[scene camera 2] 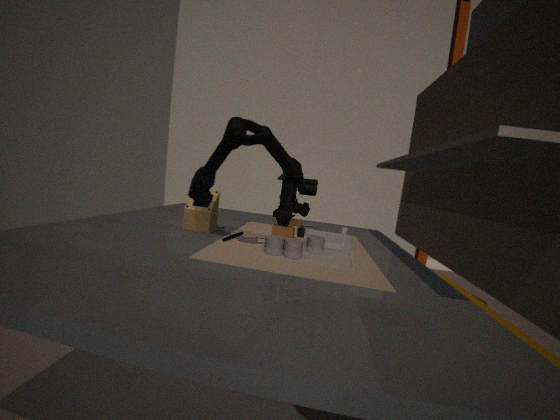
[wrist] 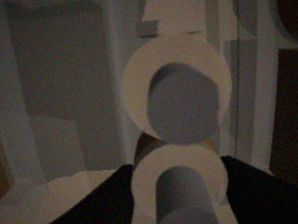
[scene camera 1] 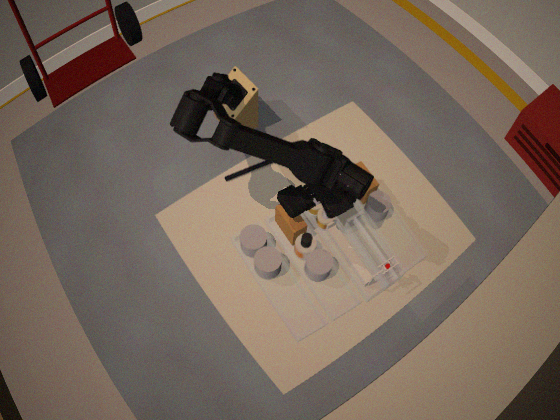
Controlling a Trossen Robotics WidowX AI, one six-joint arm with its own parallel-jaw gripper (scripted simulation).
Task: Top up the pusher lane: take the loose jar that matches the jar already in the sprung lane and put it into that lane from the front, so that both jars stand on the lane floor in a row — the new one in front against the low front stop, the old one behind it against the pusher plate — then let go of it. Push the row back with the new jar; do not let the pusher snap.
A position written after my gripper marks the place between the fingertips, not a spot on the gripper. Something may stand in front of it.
In view: my gripper [scene camera 1: 316,203], a cream mat [scene camera 1: 199,225] and a clear pusher lane [scene camera 1: 372,251].
My gripper also shows in scene camera 2 [scene camera 2: 283,233] and in the wrist view [wrist: 176,169]. The cream mat also shows in scene camera 2 [scene camera 2: 242,251].
